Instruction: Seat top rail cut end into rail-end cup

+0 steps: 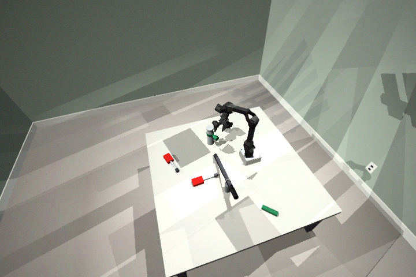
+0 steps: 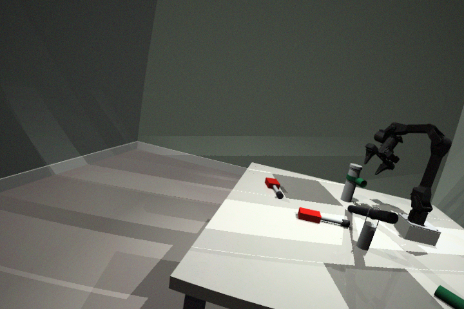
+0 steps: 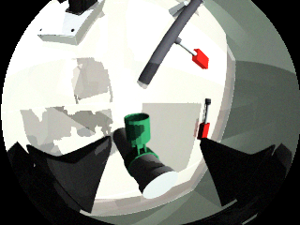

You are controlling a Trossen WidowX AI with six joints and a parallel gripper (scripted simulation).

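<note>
Right now my gripper tip is 80 mm above the green rail-end cup, 30 mm short of it and 20 mm to the left of it. Also, from my gripper tip: grey line post (440 mm to the left, 110 mm below, 10 mm behind); green cylinder (650 mm to the left, 280 mm behind, 200 mm below).
</note>
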